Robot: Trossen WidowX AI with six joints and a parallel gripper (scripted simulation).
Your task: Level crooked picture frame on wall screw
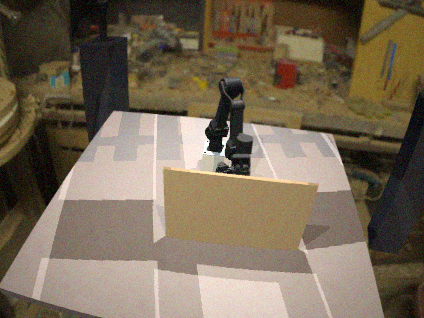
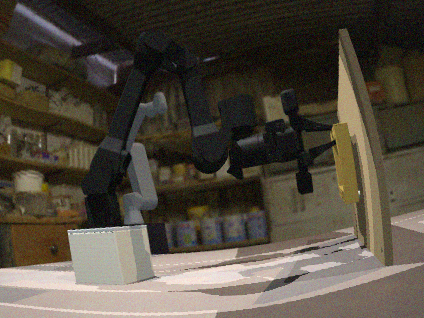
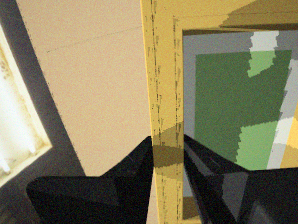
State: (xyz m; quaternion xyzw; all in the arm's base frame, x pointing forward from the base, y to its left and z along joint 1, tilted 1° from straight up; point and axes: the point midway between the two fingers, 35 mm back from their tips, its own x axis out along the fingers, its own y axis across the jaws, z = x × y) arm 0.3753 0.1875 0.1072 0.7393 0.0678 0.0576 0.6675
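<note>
Now: gripper tip 50 mm above the picture frame. From my gripper tip the other things lie so: tan wall board (20 mm ahead, 60 mm below).
</note>
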